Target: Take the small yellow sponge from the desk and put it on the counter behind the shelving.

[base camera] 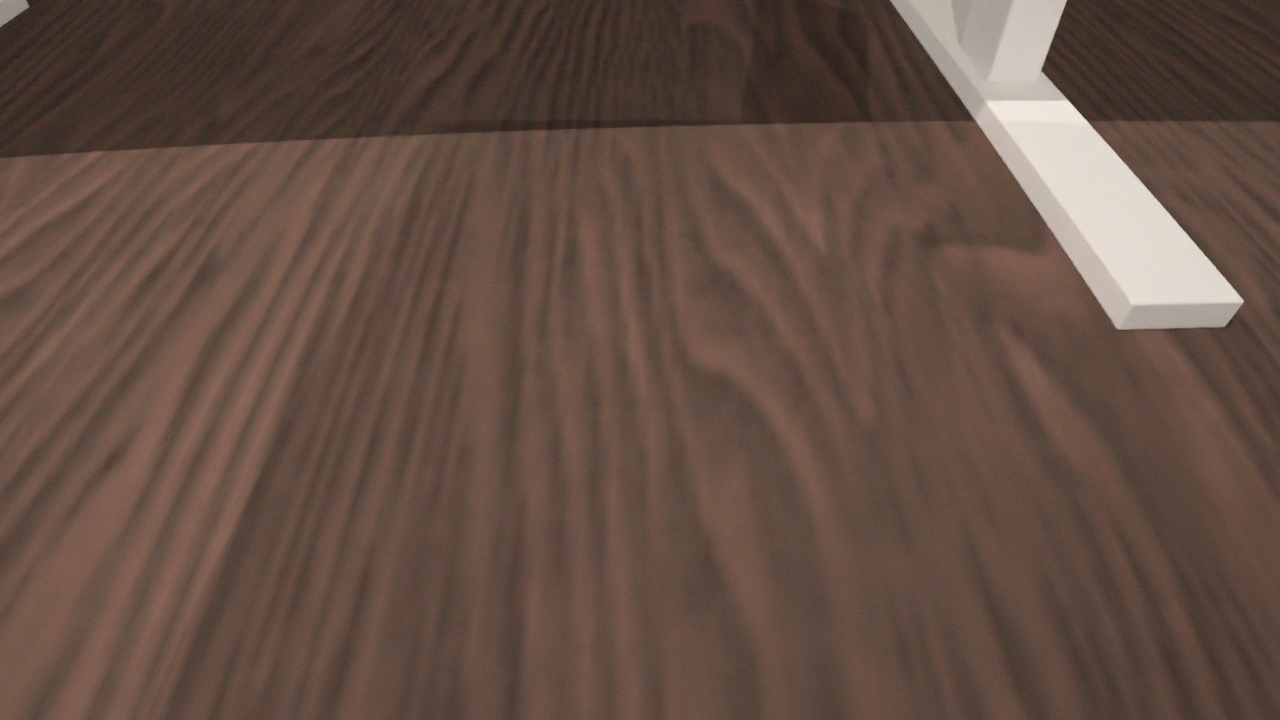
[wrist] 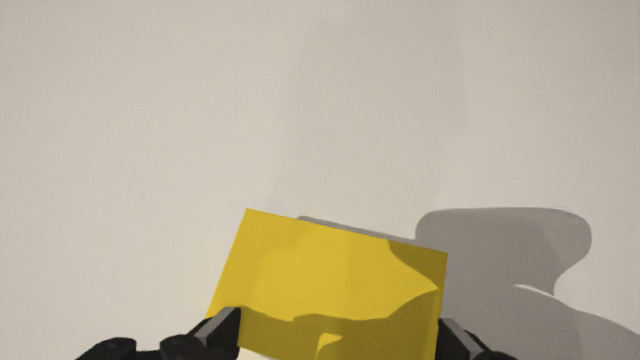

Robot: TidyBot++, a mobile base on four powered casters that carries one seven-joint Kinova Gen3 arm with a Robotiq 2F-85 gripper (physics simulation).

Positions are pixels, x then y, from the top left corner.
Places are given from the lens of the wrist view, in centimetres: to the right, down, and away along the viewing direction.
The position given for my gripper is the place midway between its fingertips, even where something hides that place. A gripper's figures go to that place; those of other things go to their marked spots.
my gripper (wrist: 335, 335): 1, 7, 15
small yellow sponge (wrist: 297, 283): -1, 5, 15
white desk (wrist: 140, 140): -15, -3, 27
The marked spots on the white desk and the small yellow sponge are 20 cm apart.
